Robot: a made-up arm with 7 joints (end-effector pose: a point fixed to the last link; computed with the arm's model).
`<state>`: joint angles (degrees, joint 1 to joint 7).
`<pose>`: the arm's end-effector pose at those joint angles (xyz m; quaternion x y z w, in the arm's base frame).
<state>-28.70 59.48 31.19 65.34 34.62 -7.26 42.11</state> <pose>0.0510 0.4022 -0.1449 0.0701 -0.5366 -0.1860 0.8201</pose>
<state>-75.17 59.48 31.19 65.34 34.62 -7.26 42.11</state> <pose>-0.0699 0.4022 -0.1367 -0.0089 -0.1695 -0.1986 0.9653</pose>
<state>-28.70 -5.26 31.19 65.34 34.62 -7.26 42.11</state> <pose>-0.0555 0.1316 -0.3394 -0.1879 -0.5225 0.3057 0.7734</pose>
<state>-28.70 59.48 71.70 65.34 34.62 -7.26 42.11</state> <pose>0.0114 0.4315 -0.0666 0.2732 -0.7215 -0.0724 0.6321</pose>
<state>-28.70 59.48 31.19 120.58 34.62 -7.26 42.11</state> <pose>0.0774 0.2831 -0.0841 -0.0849 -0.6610 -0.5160 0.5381</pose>
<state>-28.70 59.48 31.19 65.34 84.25 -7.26 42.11</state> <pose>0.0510 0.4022 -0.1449 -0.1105 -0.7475 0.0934 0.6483</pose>
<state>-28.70 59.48 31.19 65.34 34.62 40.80 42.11</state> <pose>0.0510 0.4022 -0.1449 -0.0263 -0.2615 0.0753 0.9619</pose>
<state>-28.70 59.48 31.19 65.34 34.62 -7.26 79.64</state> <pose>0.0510 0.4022 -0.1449 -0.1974 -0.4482 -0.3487 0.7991</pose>
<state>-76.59 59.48 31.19 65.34 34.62 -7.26 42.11</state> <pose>-0.0733 0.4022 -0.1350 -0.0114 -0.1575 -0.1984 0.9673</pose>
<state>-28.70 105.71 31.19 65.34 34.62 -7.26 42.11</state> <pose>0.1737 0.3807 0.0794 0.2457 -0.4427 -0.5104 0.6951</pose>
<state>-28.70 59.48 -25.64 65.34 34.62 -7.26 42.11</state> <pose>0.0038 0.3377 -0.2438 -0.2235 -0.1722 -0.3039 0.9100</pose>
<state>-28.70 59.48 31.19 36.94 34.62 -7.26 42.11</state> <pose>-0.0064 0.4387 -0.1690 0.1458 -0.4220 0.0055 0.8948</pose>
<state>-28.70 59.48 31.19 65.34 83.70 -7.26 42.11</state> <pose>0.0510 0.4022 -0.1449 -0.1086 -0.7459 0.0903 0.6510</pose>
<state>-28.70 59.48 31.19 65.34 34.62 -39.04 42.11</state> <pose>0.0510 0.4022 -0.1449 0.1282 -0.6698 -0.3437 0.6456</pose>
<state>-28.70 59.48 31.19 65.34 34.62 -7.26 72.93</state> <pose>0.0510 0.4022 -0.1449 -0.1503 -0.4679 -0.3219 0.8093</pose>
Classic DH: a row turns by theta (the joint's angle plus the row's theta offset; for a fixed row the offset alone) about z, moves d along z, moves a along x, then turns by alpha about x. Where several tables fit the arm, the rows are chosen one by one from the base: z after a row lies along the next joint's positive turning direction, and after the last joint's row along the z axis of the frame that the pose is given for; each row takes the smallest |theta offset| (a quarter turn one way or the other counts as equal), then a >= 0, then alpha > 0; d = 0 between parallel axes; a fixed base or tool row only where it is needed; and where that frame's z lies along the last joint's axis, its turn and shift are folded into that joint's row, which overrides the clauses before.
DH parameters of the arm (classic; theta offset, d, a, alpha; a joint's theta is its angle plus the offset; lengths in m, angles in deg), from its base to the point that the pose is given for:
base (fixed): 0 0 0 90
joint 1: 90 -0.092 0 90
joint 2: 90 0 0 90
joint 3: 90 -0.258 0 90
joint 4: 0 0 0 -90
joint 5: 0 -0.147 0 -90
joint 6: -90 0 0 90
joint 7: 90 0 0 90
tool (fixed): -90 0 0 0

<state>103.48 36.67 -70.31 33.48 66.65 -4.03 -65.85</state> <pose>0.3348 0.2581 0.1084 0.3445 -0.7196 0.4605 0.3891</pose>
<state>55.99 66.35 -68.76 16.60 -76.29 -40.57 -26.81</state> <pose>0.1709 0.4417 -0.0969 0.3839 -0.1148 -0.8342 0.3789</pose>
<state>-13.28 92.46 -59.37 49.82 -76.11 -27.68 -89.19</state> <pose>0.0370 0.4487 -0.0924 0.1368 -0.4439 -0.8649 0.1905</pose>
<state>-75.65 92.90 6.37 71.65 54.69 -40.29 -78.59</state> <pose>0.0643 0.3951 -0.1267 0.5956 -0.5554 0.0100 0.5803</pose>
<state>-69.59 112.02 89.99 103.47 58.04 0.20 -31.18</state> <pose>0.2028 0.2458 0.0755 0.1693 -0.8744 -0.1611 0.4252</pose>
